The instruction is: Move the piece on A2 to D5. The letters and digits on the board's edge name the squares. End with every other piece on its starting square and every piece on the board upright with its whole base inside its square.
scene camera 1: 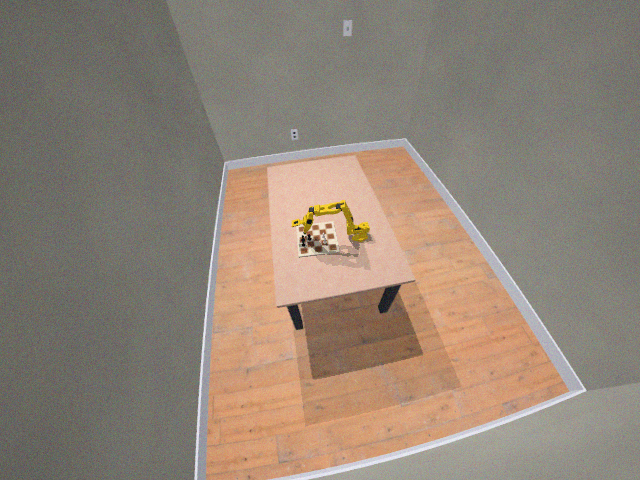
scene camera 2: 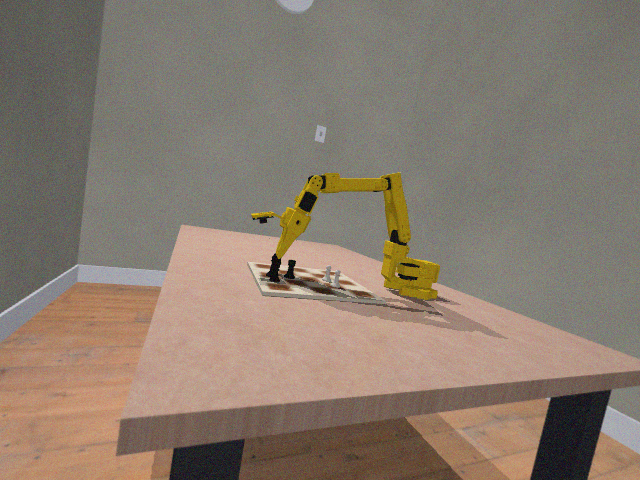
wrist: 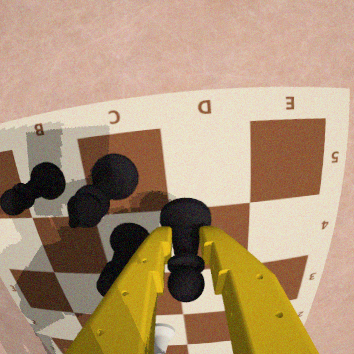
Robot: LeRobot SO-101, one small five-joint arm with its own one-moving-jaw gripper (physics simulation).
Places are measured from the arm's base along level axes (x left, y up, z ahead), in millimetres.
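Pixels of known places: hand, tool point: (scene camera 1: 304,232) (scene camera 2: 278,256) (wrist: 170,240); arm's base, link origin: (scene camera 1: 354,235) (scene camera 2: 401,291).
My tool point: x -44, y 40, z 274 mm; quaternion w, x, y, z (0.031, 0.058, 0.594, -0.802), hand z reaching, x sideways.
Ahead of a thing's pixels: the offset from my tool point to its top centre. "pt": to the spot under its first point.
The black pawn {dy +17, dx -4, dz -4 mm} (wrist: 185,250) is pinched between the two jaws of my gripper (wrist: 185,236) (scene camera 2: 279,257) (scene camera 1: 305,230), its base pointing away from the wrist camera. In the wrist view its base overlaps the line between D4 and the pale D5 square {pt dy -34, dx -19, dz +13 mm} (wrist: 210,165), at their C side. I cannot tell the gap under its base. In scene camera 2 the pawn merges with the dark pieces behind or before it. The board {dy -34, dx +25, dz -62 mm} (wrist: 260,100) (scene camera 2: 320,298) lies flat on the table.
Black pieces stand close to the left in the wrist view: one at C5 {dy +10, dx +24, dz +14 mm} (wrist: 115,176), one at B5 {dy -2, dx +59, dz +18 mm} (wrist: 48,180), one at C4 {dy -1, dx +25, dz -20 mm} (wrist: 129,239) partly behind the left jaw. A white piece {pt dy -26, dx +22, dz -95 mm} (wrist: 164,336) is partly hidden. Two white pieces {pt dy -19, dx +28, dz -97 mm} (scene camera 2: 327,273) {dy -2, dx +66, dz -99 mm} (scene camera 2: 337,279) stand nearer the arm's base.
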